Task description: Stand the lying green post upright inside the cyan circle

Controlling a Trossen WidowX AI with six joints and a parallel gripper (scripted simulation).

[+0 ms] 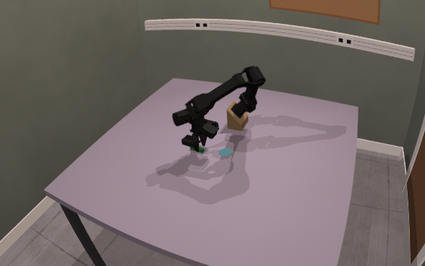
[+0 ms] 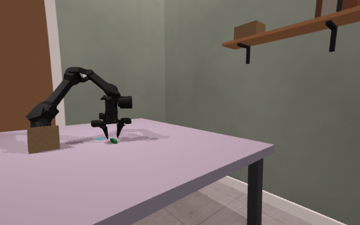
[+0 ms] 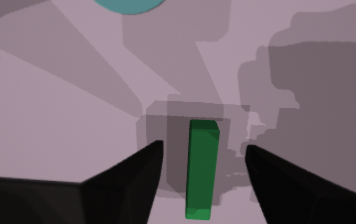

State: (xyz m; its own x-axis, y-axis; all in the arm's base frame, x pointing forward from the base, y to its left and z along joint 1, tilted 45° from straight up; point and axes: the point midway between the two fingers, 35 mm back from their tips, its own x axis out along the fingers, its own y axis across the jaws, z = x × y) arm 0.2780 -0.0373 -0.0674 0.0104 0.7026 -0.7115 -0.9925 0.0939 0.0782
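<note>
My hand is 40 mm above the green post and 20 mm to the left of it. Also, from my hand: cyan circle: 110 mm to the left, 50 mm below, 30 mm behind.
</note>
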